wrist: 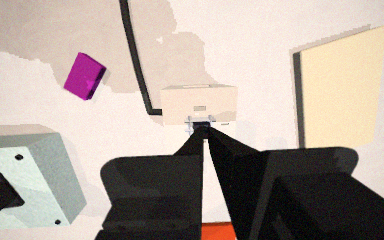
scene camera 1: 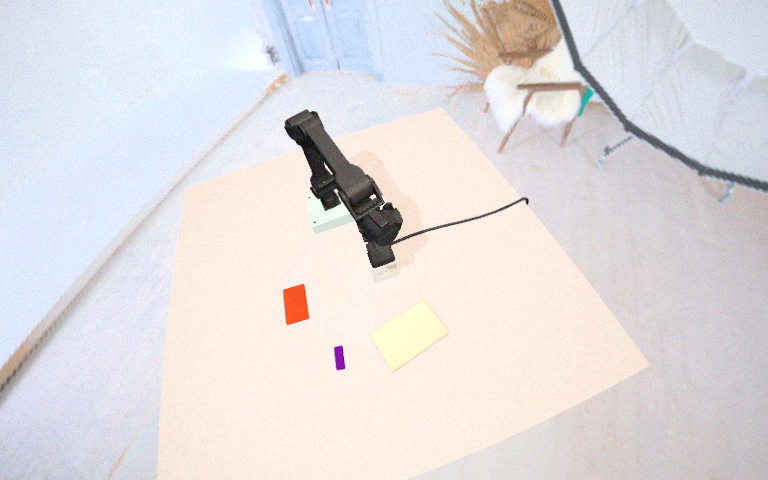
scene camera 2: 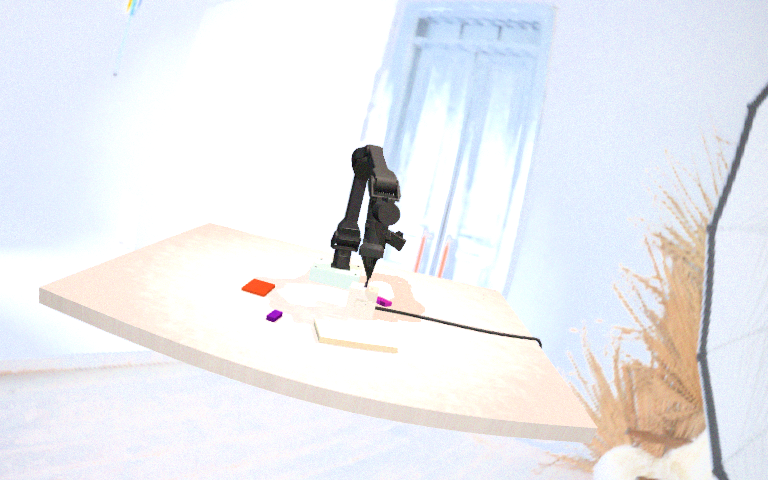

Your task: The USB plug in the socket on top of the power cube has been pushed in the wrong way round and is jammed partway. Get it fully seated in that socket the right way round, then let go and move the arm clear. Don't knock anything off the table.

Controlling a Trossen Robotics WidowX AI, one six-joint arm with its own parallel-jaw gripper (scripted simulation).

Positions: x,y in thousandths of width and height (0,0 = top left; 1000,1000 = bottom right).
Labels:
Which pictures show the gripper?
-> The wrist view, scene camera 1 and scene camera 2: all of them.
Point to a cream pad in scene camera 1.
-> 525,705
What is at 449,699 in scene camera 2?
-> A cream pad.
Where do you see a purple block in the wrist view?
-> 225,306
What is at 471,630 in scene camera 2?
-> A cream power cube.

